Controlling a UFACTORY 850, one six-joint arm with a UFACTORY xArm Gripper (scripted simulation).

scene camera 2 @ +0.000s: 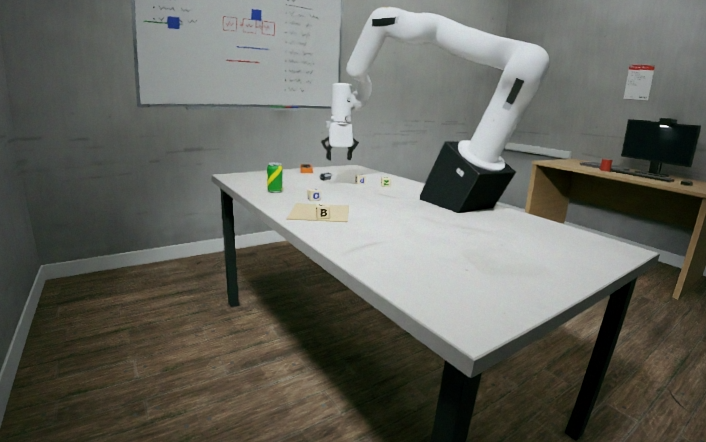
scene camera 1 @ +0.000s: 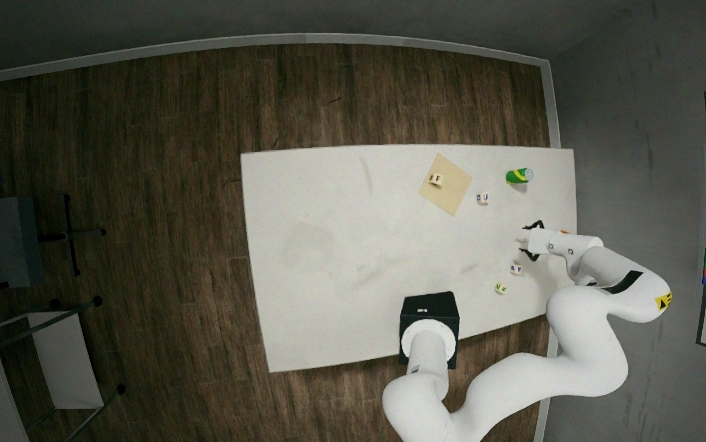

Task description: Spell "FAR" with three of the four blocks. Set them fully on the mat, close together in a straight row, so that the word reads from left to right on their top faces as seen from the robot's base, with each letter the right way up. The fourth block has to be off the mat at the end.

Labels:
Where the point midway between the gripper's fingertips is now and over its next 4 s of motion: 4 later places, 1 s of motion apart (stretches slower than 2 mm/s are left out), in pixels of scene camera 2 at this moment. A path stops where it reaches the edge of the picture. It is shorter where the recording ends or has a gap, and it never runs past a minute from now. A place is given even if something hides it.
My gripper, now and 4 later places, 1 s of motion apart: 339, 160; 361, 162; 361, 166; 361, 172; 360, 174

